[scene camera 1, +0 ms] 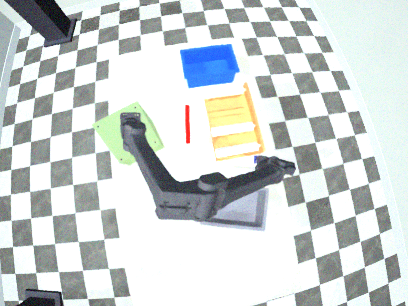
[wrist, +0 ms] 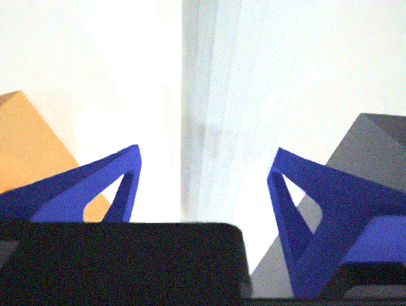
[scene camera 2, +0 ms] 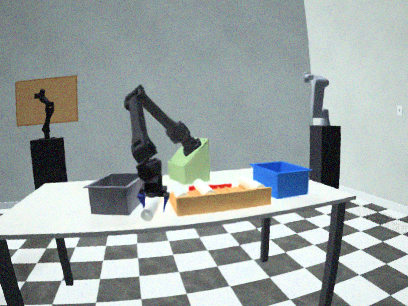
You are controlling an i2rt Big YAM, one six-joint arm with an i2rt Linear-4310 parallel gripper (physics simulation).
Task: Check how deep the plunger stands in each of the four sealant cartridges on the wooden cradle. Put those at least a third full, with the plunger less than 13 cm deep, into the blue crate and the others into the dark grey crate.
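Places are measured from the arm's base along level axes (x right, y back, z down), in millimetres.
Where they show: gripper, between the fingertips: [wrist: 202, 152] [scene camera 2: 154, 210]; arm's base, origin of its link: [scene camera 1: 131, 125] [scene camera 2: 192, 147].
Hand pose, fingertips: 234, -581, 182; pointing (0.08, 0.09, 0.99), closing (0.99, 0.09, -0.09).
Observation:
Each offset is from my fingertips to the centre of the thing, as dx, dy, dz.
My gripper [scene camera 2: 154, 204] [wrist: 202, 152] is open, its blue fingers low on either side of a white cartridge {+8, +16, -11} [scene camera 2: 147, 214] [wrist: 215, 100] lying on the table between cradle and grey crate. Nothing is gripped. Three more white cartridges, one {-221, +99, -46} [scene camera 1: 232, 130] [scene camera 2: 202, 187] in the middle, one {-112, +89, -46} [scene camera 1: 237, 149] [scene camera 2: 178, 189] near the grey crate's end and one {-440, +117, -46} [scene camera 2: 250, 183] near the blue crate's end, lie on the wooden cradle {-277, +95, -24} [scene camera 1: 259, 125] [scene camera 2: 225, 201] [wrist: 37, 135]. No plunger depth can be read. The blue crate {-615, +193, -46} [scene camera 1: 211, 80] [scene camera 2: 292, 183] and dark grey crate {+157, +147, -46} [scene camera 1: 263, 210] [scene camera 2: 112, 198] [wrist: 360, 150] stand at opposite ends of the cradle.
A red bar {-288, +339, +3} [scene camera 1: 187, 124] [scene camera 2: 222, 186] lies behind the cradle. The arm is mounted on a green sloped block [scene camera 1: 111, 130] [scene camera 2: 187, 171]. The forearm passes above the grey crate and hides part of it in the first scene view. The lying cartridge is near the table's edge.

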